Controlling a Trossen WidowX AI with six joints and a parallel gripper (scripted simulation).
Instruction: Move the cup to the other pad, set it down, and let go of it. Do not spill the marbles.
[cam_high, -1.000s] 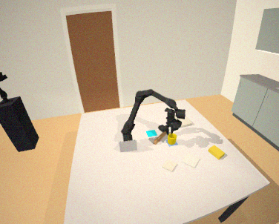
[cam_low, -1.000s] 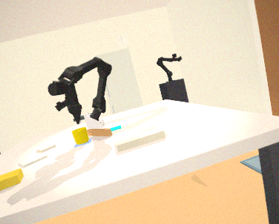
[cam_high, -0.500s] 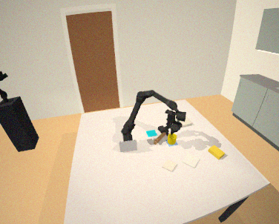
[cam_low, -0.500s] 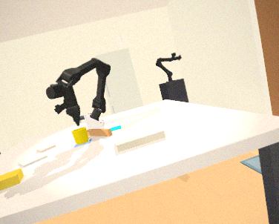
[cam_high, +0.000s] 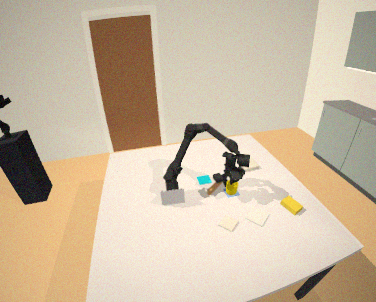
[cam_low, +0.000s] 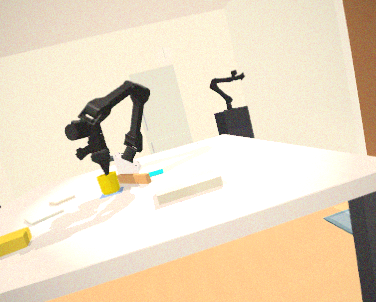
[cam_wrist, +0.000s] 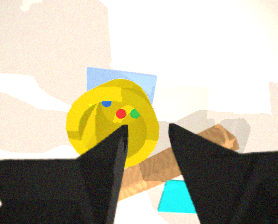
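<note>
The yellow cup is 20 mm ahead of my gripper tip and 30 mm below it. Round my gripper tip: wooden bar: 30 mm behind, 90 mm to the left, 50 mm below; then cream block: 280 mm ahead, 230 mm to the left, 50 mm below.
</note>
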